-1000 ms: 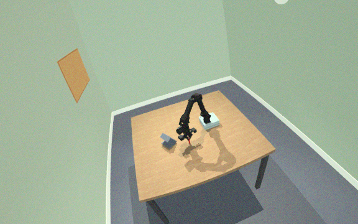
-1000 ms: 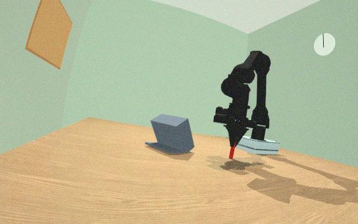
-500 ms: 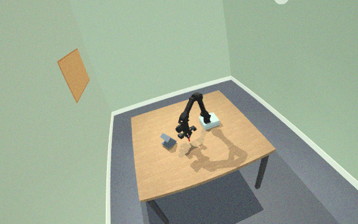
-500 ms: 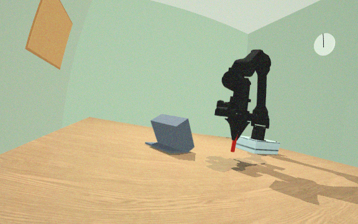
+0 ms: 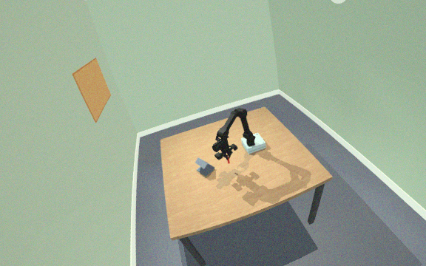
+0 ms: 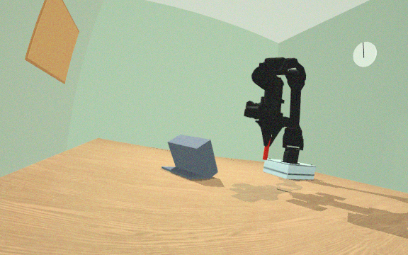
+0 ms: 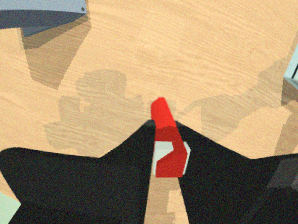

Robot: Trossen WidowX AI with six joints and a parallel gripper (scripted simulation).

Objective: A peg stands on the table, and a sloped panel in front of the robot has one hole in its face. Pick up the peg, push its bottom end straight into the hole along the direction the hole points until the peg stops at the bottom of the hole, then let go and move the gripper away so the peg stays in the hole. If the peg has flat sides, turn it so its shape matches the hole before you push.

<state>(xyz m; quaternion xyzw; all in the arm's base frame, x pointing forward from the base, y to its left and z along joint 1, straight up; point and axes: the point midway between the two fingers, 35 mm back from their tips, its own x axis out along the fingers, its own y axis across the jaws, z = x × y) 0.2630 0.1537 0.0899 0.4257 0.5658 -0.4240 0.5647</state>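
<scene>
The sloped panel lies 19 cm ahead of my gripper tip, 10 cm to the right of it and 7 cm below it. Also, from my gripper tip: red peg (2 cm above).
</scene>
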